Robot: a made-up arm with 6 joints. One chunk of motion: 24 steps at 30 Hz.
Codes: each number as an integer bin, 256 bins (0 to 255) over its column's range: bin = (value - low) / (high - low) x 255, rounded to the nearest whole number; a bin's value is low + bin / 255 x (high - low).
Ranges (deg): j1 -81..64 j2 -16..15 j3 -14..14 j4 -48..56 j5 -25..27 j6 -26..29
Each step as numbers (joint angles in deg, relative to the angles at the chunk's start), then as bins.
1 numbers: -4.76 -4.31 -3.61 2.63 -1.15 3.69
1 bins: 134 96 95 124 117 138
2 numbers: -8.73 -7.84 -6.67 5.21 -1.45 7.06
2 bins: 127 67 67 130 115 153
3 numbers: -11.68 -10.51 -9.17 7.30 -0.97 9.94
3 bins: 122 45 44 136 118 167
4 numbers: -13.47 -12.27 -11.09 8.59 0.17 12.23
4 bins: 119 31 27 139 123 177
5 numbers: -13.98 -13.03 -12.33 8.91 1.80 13.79
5 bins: 118 24 15 140 131 184
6 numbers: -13.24 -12.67 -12.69 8.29 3.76 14.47
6 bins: 119 27 12 138 141 188
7 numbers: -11.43 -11.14 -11.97 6.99 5.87 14.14
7 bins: 122 40 18 135 151 186
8 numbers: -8.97 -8.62 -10.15 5.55 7.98 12.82
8 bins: 127 61 35 131 162 180
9 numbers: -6.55 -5.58 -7.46 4.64 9.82 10.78
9 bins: 131 86 60 129 171 171
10 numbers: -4.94 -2.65 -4.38 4.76 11.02 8.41
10 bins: 134 110 88 129 177 160
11 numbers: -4.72 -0.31 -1.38 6.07 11.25 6.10
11 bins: 134 129 115 133 178 149
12 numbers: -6.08 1.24 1.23 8.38 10.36 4.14
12 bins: 132 142 139 138 173 140
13 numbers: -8.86 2.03 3.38 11.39 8.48 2.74
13 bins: 127 148 158 146 164 133
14 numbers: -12.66 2.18 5.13 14.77 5.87 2.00
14 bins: 120 150 174 154 151 130
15 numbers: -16.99 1.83 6.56 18.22 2.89 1.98
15 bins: 113 147 187 162 137 130
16 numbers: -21.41 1.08 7.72 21.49 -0.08 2.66
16 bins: 105 140 198 170 122 133
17 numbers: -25.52 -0.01 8.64 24.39 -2.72 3.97
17 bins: 98 132 206 177 109 139
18 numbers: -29.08 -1.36 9.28 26.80 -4.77 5.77
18 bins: 91 120 212 183 99 147
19 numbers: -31.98 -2.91 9.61 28.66 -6.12 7.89
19 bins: 86 108 215 188 93 157
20 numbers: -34.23 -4.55 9.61 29.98 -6.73 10.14
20 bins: 82 94 215 191 90 168
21 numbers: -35.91 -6.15 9.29 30.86 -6.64 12.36
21 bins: 79 81 212 193 90 178
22 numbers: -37.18 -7.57 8.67 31.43 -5.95 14.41
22 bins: 77 69 206 195 93 187
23 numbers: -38.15 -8.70 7.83 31.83 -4.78 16.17
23 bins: 75 60 199 196 99 196
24 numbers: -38.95 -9.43 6.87 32.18 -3.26 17.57
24 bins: 74 54 190 197 107 202
